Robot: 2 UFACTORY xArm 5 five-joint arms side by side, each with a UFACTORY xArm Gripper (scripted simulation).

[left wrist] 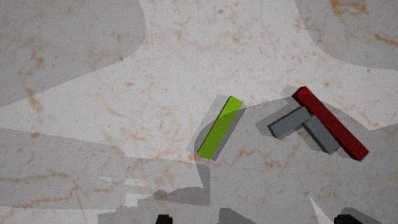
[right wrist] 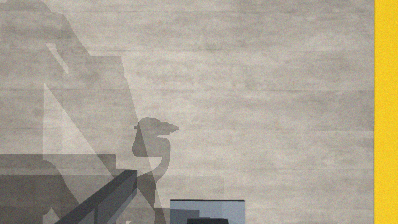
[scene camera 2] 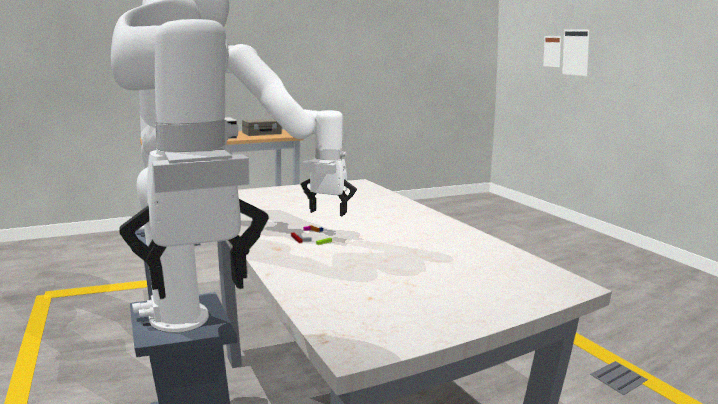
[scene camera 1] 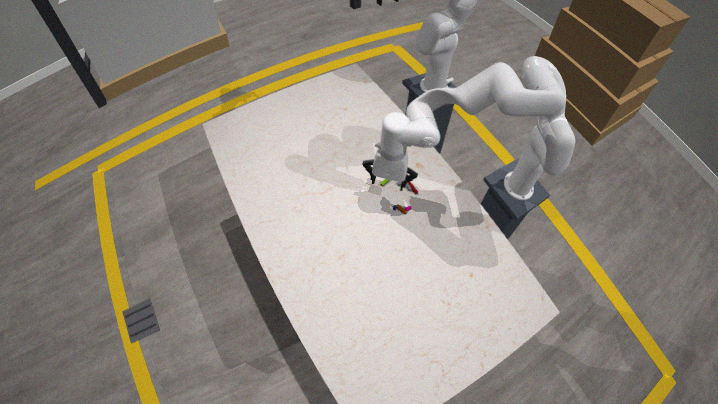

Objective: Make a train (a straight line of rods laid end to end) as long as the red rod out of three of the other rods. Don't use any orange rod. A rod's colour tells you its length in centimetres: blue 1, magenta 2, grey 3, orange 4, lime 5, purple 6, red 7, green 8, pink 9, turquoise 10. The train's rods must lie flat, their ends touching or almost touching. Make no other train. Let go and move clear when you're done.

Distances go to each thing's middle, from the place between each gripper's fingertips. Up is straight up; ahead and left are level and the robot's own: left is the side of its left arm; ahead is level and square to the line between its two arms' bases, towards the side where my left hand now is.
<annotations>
Right now the red rod [left wrist: 348, 142] is 9 cm behind my left hand [scene camera 2: 327, 213] and 7 cm below it. From my left hand the other things lie so: lime rod [left wrist: 230, 109]: 3 cm behind, 5 cm to the right, 7 cm below.
My right hand [scene camera 2: 200, 289] is 420 mm short of the lime rod, 740 mm to the right of it and 240 mm above it. Round my right hand: red rod (360 mm ahead, 800 mm to the left, 240 mm below).
</annotations>
